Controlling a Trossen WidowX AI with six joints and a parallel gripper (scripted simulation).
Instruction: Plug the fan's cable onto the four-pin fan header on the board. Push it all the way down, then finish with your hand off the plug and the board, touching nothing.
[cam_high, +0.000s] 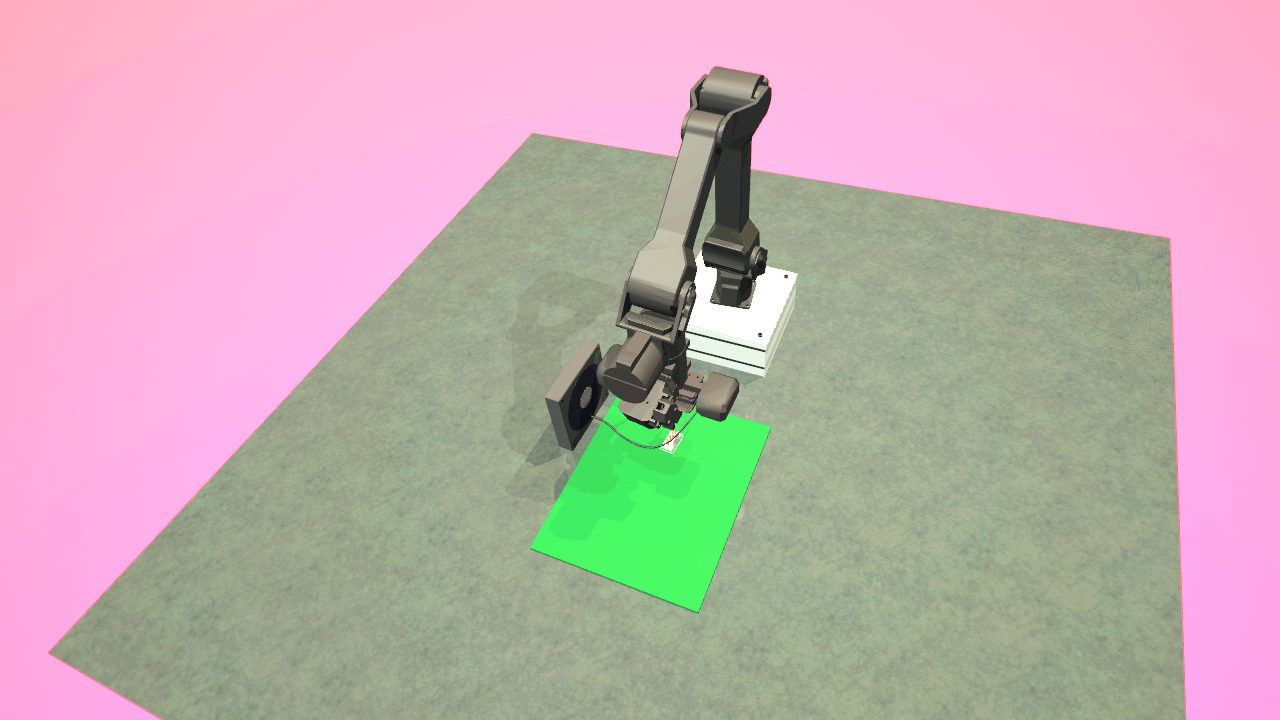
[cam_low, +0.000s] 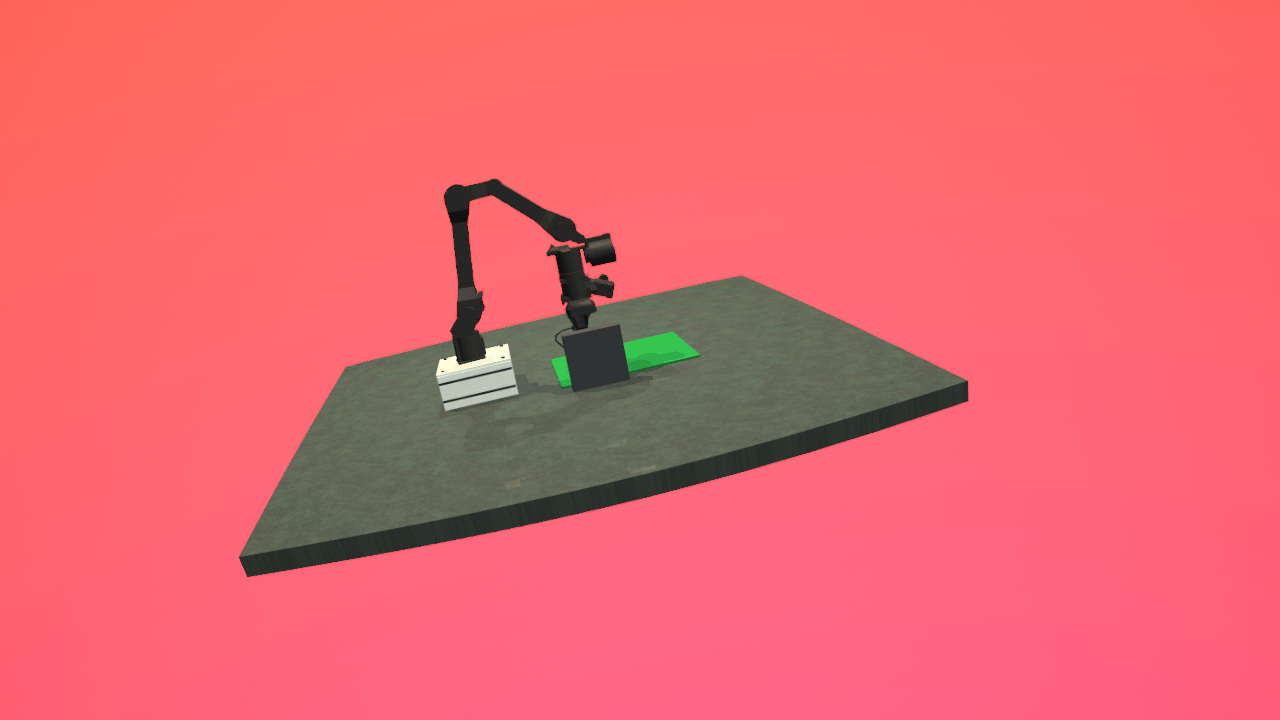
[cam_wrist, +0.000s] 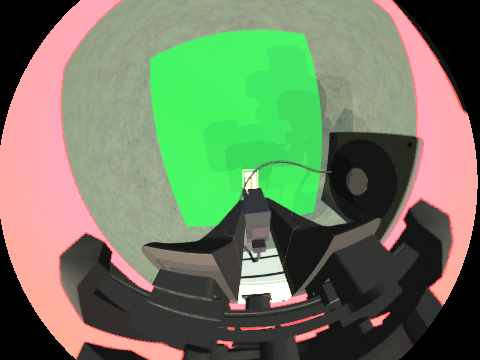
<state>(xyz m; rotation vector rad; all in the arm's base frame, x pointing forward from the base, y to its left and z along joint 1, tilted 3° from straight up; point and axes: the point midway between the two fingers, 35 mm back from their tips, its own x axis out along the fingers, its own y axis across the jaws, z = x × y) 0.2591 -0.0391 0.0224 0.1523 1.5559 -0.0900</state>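
Right now my gripper tip is 10 mm below the fan cable plug and 10 mm past it. The rest, counted from my gripper tip: fan: 140 mm to the right, 20 mm behind, 10 mm below; green board: 80 mm below, 70 mm ahead, 10 mm to the right.
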